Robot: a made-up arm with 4 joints.
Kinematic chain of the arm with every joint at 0, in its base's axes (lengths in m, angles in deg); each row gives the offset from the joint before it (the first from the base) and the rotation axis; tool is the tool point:
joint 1: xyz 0 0 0.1 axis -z
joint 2: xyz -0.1 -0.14 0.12 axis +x
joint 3: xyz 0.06 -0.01 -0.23 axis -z
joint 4: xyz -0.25 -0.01 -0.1 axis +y
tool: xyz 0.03 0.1 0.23
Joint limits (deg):
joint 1: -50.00..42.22
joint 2: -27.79..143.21
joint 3: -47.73..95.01
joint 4: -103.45..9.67
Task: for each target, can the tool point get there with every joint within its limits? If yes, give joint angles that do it. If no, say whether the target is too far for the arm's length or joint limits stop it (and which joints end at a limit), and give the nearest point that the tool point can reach.
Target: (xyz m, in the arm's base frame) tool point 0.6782 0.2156 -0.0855
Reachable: no: joint limits stop it (at a limit: joint 1, joint 3, joint 4) | nearest point 0.3360 0.2339 0.0020 | short by 0.354 m
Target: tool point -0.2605 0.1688 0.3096
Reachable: yes | joints 13.66 46.78 28.73 -29.70
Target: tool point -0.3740 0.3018 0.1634
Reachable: yes | joints 25.38 115.72 -30.86 -64.18
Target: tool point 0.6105 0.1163 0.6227
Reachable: no: joint limits stop it (at a limit: joint 1, joint 3, joint 4) | nearest point 0.3039 0.1986 0.5309 | short by 0.330 m
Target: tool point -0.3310 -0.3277 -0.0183
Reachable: yes | joints -23.46 38.60 -34.45 -53.20
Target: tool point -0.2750 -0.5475 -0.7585
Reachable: no: too far | nearest point -0.2114 -0.4209 -0.2447 | short by 0.533 m
